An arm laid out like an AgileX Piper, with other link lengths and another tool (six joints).
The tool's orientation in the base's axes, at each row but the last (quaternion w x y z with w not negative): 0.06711, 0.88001, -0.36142, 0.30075; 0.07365, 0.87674, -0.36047, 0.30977; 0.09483, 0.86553, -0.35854, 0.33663; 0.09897, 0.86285, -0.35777, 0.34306
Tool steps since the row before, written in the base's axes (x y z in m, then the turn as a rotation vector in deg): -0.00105, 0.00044, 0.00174, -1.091, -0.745, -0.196; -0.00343, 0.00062, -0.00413, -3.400, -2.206, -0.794; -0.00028, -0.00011, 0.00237, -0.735, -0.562, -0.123; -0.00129, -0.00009, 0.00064, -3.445, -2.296, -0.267
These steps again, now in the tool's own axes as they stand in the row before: 0.00016, 0.00022, -0.00206, -0.278, 1.301, -0.116; -0.00471, 0.00226, 0.00139, -1.044, 3.988, -0.256; 0.00146, 0.00009, -0.00189, -0.147, 0.920, -0.057; -0.00018, 0.00090, -0.00111, -0.668, 4.044, -0.641
